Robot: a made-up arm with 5 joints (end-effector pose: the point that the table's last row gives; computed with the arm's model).
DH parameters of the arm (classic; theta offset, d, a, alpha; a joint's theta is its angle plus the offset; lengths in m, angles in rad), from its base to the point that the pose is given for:
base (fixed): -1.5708 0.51 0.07 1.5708
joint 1: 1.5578 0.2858 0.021 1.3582
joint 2: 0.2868 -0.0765 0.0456 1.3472
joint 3: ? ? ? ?
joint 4: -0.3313 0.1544 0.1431 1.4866
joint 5: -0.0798 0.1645 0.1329 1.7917
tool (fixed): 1.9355 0.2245 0 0
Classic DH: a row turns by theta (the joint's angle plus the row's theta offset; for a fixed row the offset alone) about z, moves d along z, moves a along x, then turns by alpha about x.
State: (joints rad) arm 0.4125 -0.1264 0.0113 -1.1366 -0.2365
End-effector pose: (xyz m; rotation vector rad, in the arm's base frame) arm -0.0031 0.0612 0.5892 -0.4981 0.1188 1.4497
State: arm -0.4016 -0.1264 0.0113 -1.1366 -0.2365
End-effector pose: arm -0.0031 -0.0375 0.6597 0.1699 -0.4595 1.3624
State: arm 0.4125 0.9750 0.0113 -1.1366 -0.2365
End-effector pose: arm -0.2306 0.1737 0.7295 -1.4400 -0.6467 1.4367
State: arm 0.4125 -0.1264 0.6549 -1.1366 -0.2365
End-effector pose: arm -0.0294 0.0626 0.6672 -0.1863 -0.5158 1.5301
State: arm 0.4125 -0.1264 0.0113 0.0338 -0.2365
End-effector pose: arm -0.1403 -0.1467 0.6888 -0.6952 0.1185 0.2681
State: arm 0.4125 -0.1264 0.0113 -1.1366 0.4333
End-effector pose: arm 0.1028 -0.0518 0.5231 0.1582 0.3190 1.2378
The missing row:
joint 3: 1.4933 0.0189 -0.0136 -1.8446
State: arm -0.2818 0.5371 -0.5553 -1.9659 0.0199
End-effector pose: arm -0.0258 0.1330 0.6688 -0.3585 -0.0257 1.8988
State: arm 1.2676 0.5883 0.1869 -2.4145 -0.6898
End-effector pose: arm -0.3759 0.1150 0.3170 0.9419 -0.4607 -2.4293
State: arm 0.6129 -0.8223 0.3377 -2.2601 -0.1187
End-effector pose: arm -0.0430 0.2251 0.4672 0.6142 0.0673 2.1894
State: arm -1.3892 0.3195 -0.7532 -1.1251 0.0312
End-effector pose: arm 0.0080 -0.2212 0.5474 0.6849 -0.4412 1.0195
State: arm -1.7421 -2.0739 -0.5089 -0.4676 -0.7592
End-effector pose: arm -0.2621 0.0824 0.6459 1.1251 -0.3156 2.6951
